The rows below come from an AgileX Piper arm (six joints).
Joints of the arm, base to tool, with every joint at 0 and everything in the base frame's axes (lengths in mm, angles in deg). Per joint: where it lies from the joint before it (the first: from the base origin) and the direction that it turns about. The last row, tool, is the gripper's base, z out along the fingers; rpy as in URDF.
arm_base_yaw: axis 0 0 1 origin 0.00 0.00 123.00
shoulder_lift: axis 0 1 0 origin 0.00 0.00 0.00
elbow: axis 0 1 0 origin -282.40 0.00 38.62
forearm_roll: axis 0.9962 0 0.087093 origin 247.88 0.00 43.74
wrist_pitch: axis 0 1 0 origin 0.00 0.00 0.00
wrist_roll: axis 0.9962 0 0.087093 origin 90.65 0.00 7.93
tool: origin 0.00 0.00 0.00 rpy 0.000 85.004 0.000
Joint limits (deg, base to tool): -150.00..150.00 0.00..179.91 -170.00..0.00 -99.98..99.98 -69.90..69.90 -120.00..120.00
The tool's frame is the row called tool.
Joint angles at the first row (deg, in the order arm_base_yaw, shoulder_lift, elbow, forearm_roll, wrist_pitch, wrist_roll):
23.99, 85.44, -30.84, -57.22, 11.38, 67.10
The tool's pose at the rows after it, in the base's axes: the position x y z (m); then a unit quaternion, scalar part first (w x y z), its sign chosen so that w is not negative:
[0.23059 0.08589 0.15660 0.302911 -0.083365 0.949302 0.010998]
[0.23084 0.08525 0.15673 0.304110 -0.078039 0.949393 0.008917]
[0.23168 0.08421 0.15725 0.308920 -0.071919 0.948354 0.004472]
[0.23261 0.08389 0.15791 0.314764 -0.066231 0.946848 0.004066]
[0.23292 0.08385 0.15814 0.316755 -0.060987 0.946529 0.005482]
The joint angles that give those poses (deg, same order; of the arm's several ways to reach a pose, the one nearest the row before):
23.99, 85.44, -30.84, -57.22, 11.51, 67.67
23.99, 85.43, -30.84, -58.50, 11.87, 69.43
23.99, 85.44, -30.84, -62.01, 12.40, 73.35
23.99, 85.44, -30.84, -65.44, 12.51, 77.29
23.99, 85.44, -30.84, -66.58, 12.51, 79.02

